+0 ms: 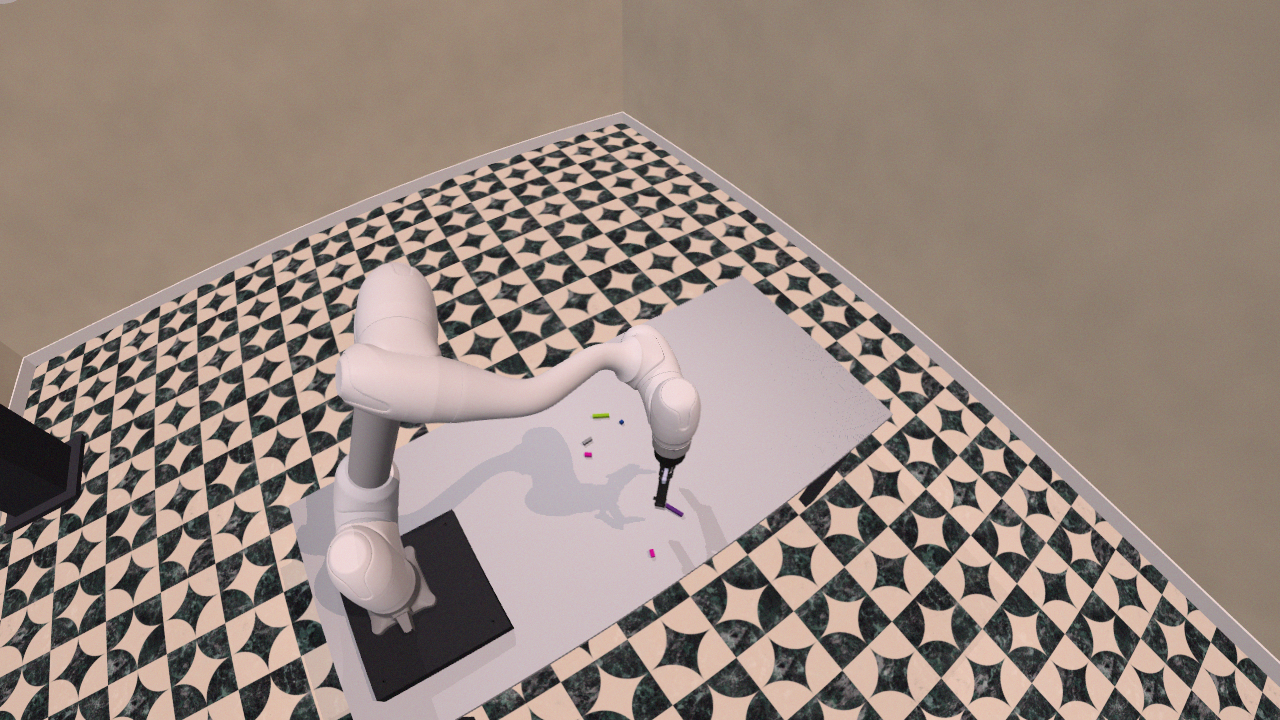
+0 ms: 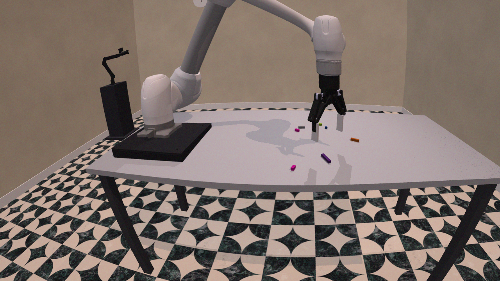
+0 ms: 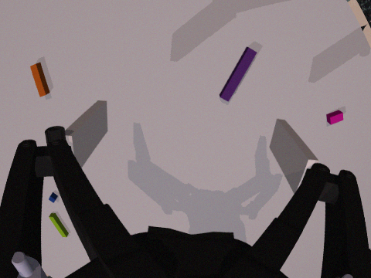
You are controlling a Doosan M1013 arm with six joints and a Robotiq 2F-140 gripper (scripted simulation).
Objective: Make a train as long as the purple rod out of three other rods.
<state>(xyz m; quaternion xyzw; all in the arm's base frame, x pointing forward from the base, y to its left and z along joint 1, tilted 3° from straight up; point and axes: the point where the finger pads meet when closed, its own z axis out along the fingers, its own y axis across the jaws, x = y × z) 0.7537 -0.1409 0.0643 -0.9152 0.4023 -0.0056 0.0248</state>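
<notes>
Now: the small blue rod 30 mm ahead of my hand, 260 mm to the left of it and 70 mm below it. Also, from my hand: grey rod (90 mm behind, 260 mm to the left, 70 mm below); purple rod (10 mm behind, 60 mm to the right, 70 mm below); orange rod (140 mm ahead, 110 mm to the left, 70 mm below).
</notes>
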